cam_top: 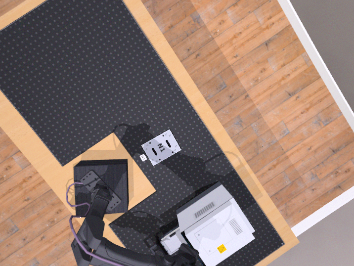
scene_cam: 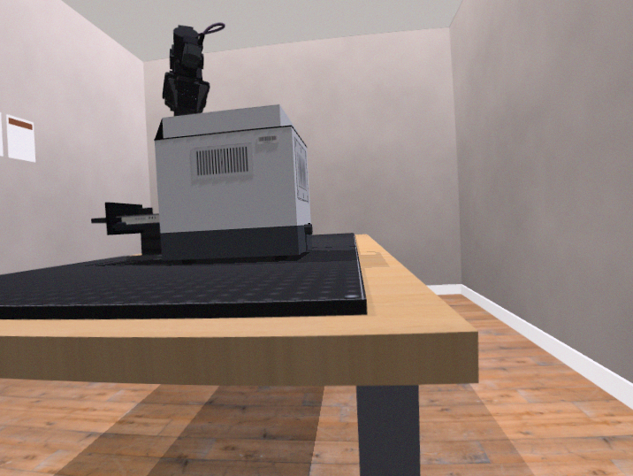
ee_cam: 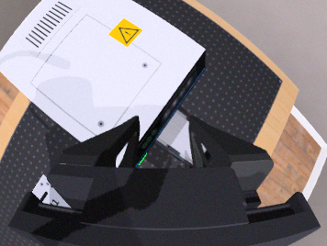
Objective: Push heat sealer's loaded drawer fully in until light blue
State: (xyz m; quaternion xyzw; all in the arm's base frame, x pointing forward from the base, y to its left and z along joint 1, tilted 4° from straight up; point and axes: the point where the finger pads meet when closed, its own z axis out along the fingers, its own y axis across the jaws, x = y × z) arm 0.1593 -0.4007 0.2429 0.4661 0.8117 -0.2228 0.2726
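Now: hand 90 mm past the sealer drawer, 20 mm to the left of it and 250 mm above it. From my hand the other things lie so: tag: 50 mm ahead, 380 mm to the left, 330 mm below.
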